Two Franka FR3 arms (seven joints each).
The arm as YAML. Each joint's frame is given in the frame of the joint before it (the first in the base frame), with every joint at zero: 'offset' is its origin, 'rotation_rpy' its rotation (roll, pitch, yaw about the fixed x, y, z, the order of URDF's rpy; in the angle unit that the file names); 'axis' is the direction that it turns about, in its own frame. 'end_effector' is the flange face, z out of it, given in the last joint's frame.
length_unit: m
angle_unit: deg
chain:
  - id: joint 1
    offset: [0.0, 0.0, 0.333]
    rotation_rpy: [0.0, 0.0, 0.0]
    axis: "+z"
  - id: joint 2
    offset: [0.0, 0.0, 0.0]
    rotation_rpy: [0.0, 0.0, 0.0]
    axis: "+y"
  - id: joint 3
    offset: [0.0, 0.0, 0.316]
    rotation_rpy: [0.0, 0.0, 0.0]
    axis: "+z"
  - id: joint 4
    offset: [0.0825, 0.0, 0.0]
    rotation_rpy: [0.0, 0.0, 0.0]
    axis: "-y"
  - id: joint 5
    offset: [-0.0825, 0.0, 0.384]
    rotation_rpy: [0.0, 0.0, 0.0]
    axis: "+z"
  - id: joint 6
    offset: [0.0, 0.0, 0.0]
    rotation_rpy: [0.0, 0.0, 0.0]
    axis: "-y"
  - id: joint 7
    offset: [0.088, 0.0, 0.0]
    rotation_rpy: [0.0, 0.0, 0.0]
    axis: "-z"
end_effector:
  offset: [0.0, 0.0, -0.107]
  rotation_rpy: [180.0, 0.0, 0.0]
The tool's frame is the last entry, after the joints.
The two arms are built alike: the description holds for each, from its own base.
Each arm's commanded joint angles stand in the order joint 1, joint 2, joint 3, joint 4, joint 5, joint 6, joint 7.
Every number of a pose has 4 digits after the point.
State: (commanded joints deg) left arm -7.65 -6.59 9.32 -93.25 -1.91 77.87 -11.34; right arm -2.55 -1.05 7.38 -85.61 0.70 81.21 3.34
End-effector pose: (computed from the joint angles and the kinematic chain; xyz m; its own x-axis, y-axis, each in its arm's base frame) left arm 0.4951 0.0155 0.6413 0.9635 0.2138 -0.1612 0.2199 -0.9753 0.0205; right arm 0.5307 0.0471 0.6570 0.9979 0.0276 -0.0591 0.0272 -0.9996 -0.0064
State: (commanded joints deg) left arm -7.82 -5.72 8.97 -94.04 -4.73 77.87 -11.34; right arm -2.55 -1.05 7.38 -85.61 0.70 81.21 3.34
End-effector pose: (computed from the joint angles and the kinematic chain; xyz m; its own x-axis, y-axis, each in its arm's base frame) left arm 0.4995 0.0041 0.6281 0.9609 0.1945 -0.1973 0.2099 -0.9759 0.0603; right arm 0.5307 0.0471 0.6570 0.9979 0.0276 -0.0591 0.0272 -0.9996 -0.0064
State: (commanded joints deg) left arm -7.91 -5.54 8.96 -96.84 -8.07 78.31 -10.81; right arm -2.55 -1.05 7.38 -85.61 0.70 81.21 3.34
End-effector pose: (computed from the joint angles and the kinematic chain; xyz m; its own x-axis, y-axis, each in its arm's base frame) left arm 0.4996 -0.0043 0.6061 0.9534 0.1708 -0.2486 0.2032 -0.9729 0.1105; right arm 0.5307 0.0471 0.6570 0.9979 0.0276 -0.0591 0.0272 -0.9996 -0.0064
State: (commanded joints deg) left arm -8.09 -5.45 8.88 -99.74 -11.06 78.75 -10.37; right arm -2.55 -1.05 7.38 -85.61 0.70 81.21 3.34
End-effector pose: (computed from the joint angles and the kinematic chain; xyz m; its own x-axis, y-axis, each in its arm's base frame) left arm 0.4980 -0.0132 0.5843 0.9432 0.1479 -0.2975 0.2004 -0.9674 0.1546; right arm 0.5307 0.0471 0.6570 0.9979 0.0276 -0.0591 0.0272 -0.9996 -0.0064
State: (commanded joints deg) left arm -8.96 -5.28 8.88 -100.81 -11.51 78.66 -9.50; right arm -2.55 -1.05 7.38 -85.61 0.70 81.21 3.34
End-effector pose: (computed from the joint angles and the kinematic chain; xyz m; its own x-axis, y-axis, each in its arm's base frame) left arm 0.4969 -0.0220 0.5747 0.9409 0.1166 -0.3179 0.1752 -0.9711 0.1623; right arm 0.5307 0.0471 0.6570 0.9979 0.0276 -0.0591 0.0272 -0.9996 -0.0064
